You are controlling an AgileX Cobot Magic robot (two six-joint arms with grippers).
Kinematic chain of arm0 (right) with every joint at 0, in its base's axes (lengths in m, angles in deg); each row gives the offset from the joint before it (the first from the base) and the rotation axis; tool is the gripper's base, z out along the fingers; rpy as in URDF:
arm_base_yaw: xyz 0 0 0.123 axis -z
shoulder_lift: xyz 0 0 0 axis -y
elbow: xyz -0.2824 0 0.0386 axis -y
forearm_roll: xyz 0.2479 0 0.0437 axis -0.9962 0 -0.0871
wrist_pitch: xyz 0 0 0 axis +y
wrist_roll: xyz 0.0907 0 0.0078 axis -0.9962 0 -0.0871
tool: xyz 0 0 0 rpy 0 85 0
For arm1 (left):
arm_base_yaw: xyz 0 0 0.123 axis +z
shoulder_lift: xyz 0 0 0 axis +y
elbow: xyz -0.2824 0 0.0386 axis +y
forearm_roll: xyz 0.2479 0 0.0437 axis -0.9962 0 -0.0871
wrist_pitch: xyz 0 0 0 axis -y
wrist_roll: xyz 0.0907 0 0.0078 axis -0.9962 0 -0.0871
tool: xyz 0 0 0 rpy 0 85 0
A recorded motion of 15 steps. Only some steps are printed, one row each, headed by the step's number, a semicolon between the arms.
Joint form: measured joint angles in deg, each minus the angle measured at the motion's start. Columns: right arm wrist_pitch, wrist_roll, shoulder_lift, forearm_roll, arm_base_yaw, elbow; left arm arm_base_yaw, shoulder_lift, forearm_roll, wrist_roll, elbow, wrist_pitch.
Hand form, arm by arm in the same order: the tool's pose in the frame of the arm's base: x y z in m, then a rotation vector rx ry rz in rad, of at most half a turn. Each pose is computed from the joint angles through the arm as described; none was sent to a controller.
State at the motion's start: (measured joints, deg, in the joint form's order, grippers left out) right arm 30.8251 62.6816 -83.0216 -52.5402 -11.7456 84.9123; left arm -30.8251 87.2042 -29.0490 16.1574 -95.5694 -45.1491
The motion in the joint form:
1: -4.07 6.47 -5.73 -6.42 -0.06 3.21; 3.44 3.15 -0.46 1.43 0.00 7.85
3: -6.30 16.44 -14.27 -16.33 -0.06 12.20; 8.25 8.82 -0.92 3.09 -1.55 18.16
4: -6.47 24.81 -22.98 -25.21 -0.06 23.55; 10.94 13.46 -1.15 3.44 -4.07 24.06
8: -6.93 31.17 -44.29 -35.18 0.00 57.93; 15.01 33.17 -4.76 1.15 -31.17 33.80
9: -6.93 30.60 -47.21 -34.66 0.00 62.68; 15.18 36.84 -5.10 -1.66 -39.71 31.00
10: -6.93 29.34 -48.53 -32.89 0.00 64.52; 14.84 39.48 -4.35 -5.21 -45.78 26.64
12: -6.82 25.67 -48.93 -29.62 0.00 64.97; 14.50 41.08 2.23 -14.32 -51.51 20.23
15: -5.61 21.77 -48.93 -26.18 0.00 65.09; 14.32 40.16 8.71 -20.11 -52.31 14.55
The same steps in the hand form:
1: 0.3485 0.1088 0.4322 -0.6539 1.6192 0.3289; 0.3348 -0.1428 0.4367 0.3832 1.9210 0.0621
3: 0.3900 0.1176 0.4345 -0.6331 1.5273 0.3231; 0.3768 -0.1342 0.4211 0.3401 1.8407 0.0390
4: 0.4270 0.1269 0.4410 -0.6209 1.4186 0.3308; 0.4057 -0.1292 0.4102 0.3268 1.7894 0.0303
8: 0.4893 0.1395 0.4605 -0.5497 1.1420 0.3374; 0.4916 -0.1288 0.4209 0.3369 1.5012 0.0866
9: 0.4948 0.1406 0.4593 -0.5477 1.1144 0.3321; 0.4989 -0.1267 0.4334 0.3359 1.4574 0.1477
10: 0.4982 0.1412 0.4561 -0.5536 1.1155 0.3222; 0.5022 -0.1272 0.4377 0.3417 1.4652 0.2030
12: 0.5001 0.1416 0.4528 -0.5538 1.1404 0.3278; 0.4993 -0.1282 0.4439 0.3748 1.5079 0.2373
15: 0.4997 0.1429 0.4508 -0.5691 1.1657 0.3440; 0.4920 -0.1289 0.4462 0.4034 1.5845 0.2139

